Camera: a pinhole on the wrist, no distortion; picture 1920 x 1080 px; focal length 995.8 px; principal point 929.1 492.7 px. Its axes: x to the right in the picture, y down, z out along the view. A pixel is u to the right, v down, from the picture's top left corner.
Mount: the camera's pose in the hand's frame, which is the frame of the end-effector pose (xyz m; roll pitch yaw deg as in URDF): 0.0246 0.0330 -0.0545 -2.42 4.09 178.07
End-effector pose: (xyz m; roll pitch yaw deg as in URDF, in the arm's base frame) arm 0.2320 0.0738 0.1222 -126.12 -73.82 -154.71
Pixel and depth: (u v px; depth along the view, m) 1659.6 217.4 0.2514
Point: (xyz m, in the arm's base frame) 0.1512 -0.0661 -0.0989
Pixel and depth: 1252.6 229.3 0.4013
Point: 0.0868 -0.2160 -0.0885
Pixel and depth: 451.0 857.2 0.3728
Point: 0.2530 -0.2867 0.2619
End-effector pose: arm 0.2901 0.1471 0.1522 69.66 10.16 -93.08
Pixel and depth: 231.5 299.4 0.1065
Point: 0.2468 0.0475 0.1991
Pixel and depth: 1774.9 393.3 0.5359
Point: -0.0802 0.5859 0.4624
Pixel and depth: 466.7 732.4 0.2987
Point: 0.0291 0.0180 0.1621
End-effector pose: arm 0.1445 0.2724 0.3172 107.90 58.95 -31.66
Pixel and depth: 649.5 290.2 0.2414
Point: 0.0756 0.0738 0.2558
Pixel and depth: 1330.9 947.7 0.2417
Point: -0.0676 0.2380 0.3286
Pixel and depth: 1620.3 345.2 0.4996
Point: -0.2641 0.0172 0.6030
